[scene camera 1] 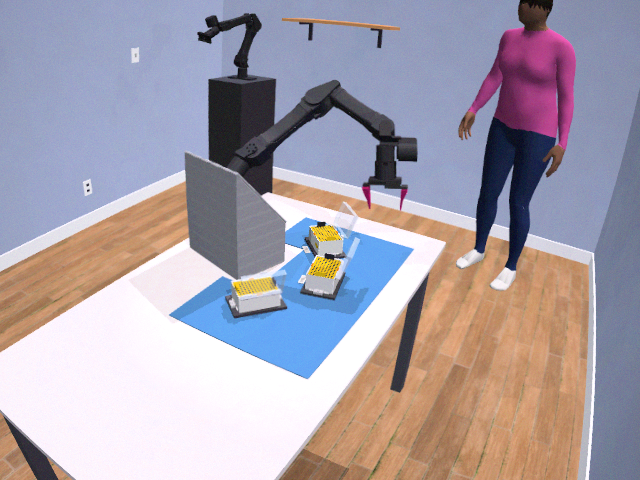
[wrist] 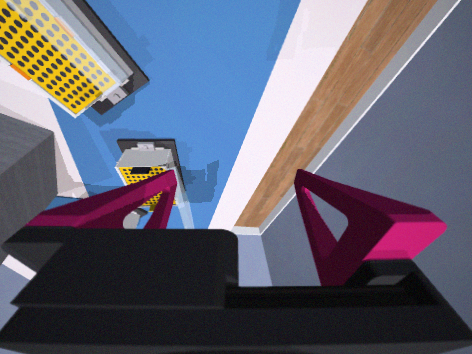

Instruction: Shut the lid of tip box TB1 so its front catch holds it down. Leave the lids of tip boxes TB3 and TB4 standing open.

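Frame: origin at the arm's base, x ahead, y left, z up, level; millimetres.
Seen in the pictures: gripper, between the fingertips: [scene camera 1: 385, 209] [wrist: 235, 176]; arm's base, origin of its link: [scene camera 1: 228, 180].
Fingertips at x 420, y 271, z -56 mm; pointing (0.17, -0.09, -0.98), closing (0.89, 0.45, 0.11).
Pixels of each thing's top centre, then the offset from my fingertips to it. Level surfaces: height alone.
- Tip box TB1, centre of its top: [scene camera 1: 254, 282] 137 mm down, 159 mm back, 425 mm right
- Tip box TB4, centre of its top: [wrist: 143, 191] [scene camera 1: 321, 264] 137 mm down, 78 mm back, 217 mm right
- Tip box TB3, centre of its top: [wrist: 29, 59] [scene camera 1: 322, 231] 137 mm down, 206 mm back, 37 mm right
- blue mat, height of its surface: 203 mm down
- white table, height of its surface: 206 mm down
Tip box TB1 [scene camera 1: 255, 302] [wrist: 47, 55], white with a yellow tip rack, sits on a dark base at the near left of the blue mat. Its clear lid [scene camera 1: 280, 279] stands open. Tip box TB4 [scene camera 1: 322, 283] [wrist: 143, 157] is farther back, its clear lid [scene camera 1: 352, 252] raised. Tip box TB3 [scene camera 1: 325, 243] is the farthest, with its lid [scene camera 1: 345, 219] open; fingers largely hide it in the wrist view. My gripper [scene camera 1: 385, 208] [wrist: 235, 176] is open and empty, high above and to the right of the boxes, pointing down. Box labels are unreadable.
A blue mat [scene camera 1: 305, 351] [wrist: 210, 75] lies on the white table [scene camera 1: 129, 392]. A tall grey block [scene camera 1: 211, 217] [wrist: 25, 155] stands left of the boxes. A person [scene camera 1: 532, 82] stands behind the table's right end. A second arm [scene camera 1: 248, 36] is on a black pedestal [scene camera 1: 240, 124].
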